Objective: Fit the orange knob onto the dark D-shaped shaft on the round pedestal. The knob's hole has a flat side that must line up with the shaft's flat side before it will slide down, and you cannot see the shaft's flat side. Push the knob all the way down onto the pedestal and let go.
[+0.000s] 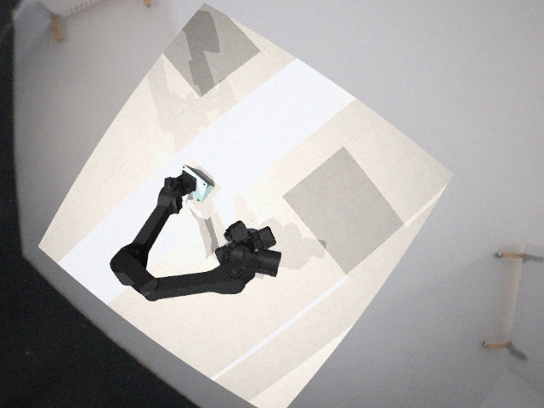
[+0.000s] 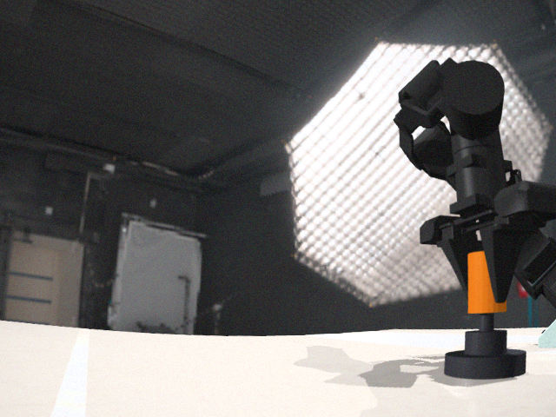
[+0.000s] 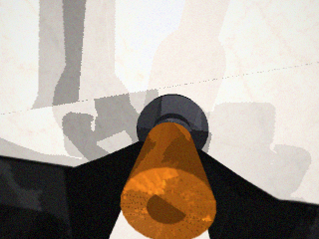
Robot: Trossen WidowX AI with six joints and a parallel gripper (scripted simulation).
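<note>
Right now my gripper tip is 20 mm below the orange knob. Also, from my gripper tip: round pedestal: 40 mm below.
</note>
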